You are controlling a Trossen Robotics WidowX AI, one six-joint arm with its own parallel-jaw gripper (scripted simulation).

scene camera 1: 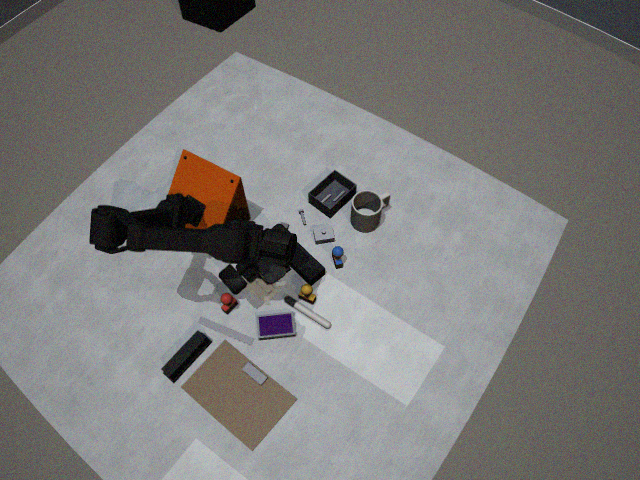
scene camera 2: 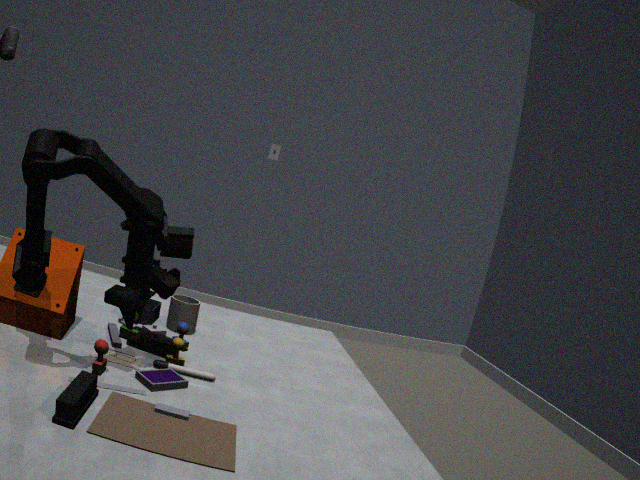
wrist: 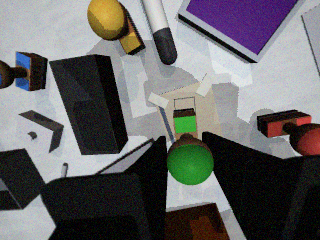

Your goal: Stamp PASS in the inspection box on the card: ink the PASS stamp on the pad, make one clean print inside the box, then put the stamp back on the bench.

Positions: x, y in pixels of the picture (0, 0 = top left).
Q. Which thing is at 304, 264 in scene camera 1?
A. A black block.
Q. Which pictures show the brown clipboard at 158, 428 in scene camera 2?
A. Scene camera 1 and scene camera 2 only.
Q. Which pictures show the black block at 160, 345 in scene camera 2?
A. Scene camera 1, scene camera 2 and the wrist view: all of them.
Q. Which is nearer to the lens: the mug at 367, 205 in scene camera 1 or the black bar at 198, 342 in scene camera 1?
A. The black bar.
